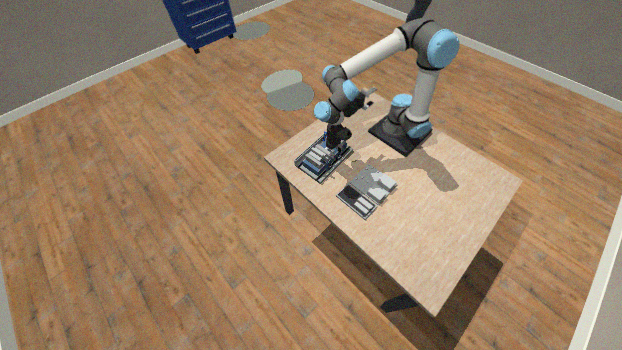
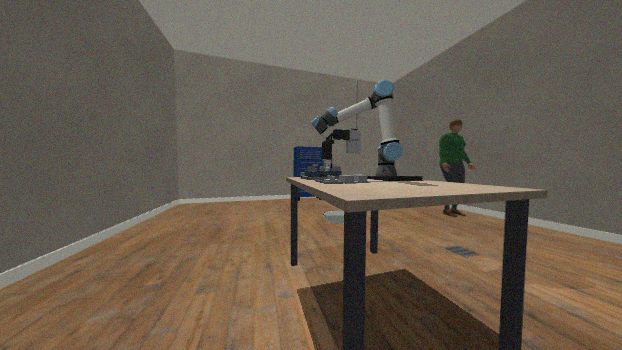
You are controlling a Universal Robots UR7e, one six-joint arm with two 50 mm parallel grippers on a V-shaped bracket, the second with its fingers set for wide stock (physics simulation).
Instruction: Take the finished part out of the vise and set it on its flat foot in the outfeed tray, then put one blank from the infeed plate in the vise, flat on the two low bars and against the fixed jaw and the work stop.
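Places are measured from the arm's base along level axes (x back, y right, z up), in centimetres.
Where they show: end effector, tool point: (image 1: 336, 152) (image 2: 328, 165); arm's base, origin of the base link: (image 1: 394, 129) (image 2: 386, 176).
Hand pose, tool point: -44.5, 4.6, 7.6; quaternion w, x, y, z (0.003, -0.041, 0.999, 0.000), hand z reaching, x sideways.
Things, the pixels of their top centre, and the offset from my tool point, as dx, dy, dz. Level surfaces: height alone.
- vise, middle of its top: (image 1: 324, 146) (image 2: 322, 165) -2.2, +6.7, +0.1
- grey infeed plate, middle of its top: (image 1: 373, 182) +7.0, -23.0, -9.0
- table, its level: dz -9.8
The vise (image 1: 316, 161) (image 2: 315, 173) stands on its blue and grey base at the left end of the table. My lower gripper (image 1: 332, 146) (image 2: 327, 163) points down at the vise, with its fingertips low among the vise's parts. The fingers are small and partly hidden, so I cannot tell whether they are open or shut on something. The finished part cannot be made out. The grey infeed plate (image 1: 363, 179) carries light blanks (image 1: 378, 194) (image 2: 353, 178). The dark outfeed tray (image 1: 351, 193) lies beside it, with two light bars (image 1: 363, 205) near one end.
The second gripper (image 1: 370, 97) sticks out sideways from the bracket, above the table. The robot's black base plate (image 1: 395, 142) (image 2: 407, 178) is on the table (image 1: 425, 240) (image 2: 440, 194) behind the infeed plate. A person (image 2: 452, 150) in green stands beyond the table. A blue cabinet (image 1: 205, 22) (image 2: 302, 162) stands farther back.
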